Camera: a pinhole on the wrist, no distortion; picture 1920 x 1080 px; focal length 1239.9 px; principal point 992.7 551.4 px. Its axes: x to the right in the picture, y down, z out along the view. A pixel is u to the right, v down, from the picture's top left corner.
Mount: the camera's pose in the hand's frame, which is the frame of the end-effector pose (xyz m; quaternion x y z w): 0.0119 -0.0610 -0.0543 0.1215 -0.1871 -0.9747 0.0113
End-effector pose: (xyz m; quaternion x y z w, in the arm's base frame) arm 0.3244 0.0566 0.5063 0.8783 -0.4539 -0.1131 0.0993
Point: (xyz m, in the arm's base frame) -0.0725 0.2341 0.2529
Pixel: 1562 482
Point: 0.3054 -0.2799 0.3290
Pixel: outside the picture
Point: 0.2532 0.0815 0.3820
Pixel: 1039 604
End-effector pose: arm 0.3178 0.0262 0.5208 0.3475 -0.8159 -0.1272 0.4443
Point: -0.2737 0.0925 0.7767
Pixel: outside the picture
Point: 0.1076 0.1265 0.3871
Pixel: 1020 408
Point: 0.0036 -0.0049 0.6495
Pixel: outside the picture
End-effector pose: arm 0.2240 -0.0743 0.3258 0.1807 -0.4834 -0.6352 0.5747
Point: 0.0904 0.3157 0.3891
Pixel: 1619 706
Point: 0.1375 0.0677 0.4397
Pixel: 1058 423
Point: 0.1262 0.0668 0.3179
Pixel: 1411 883
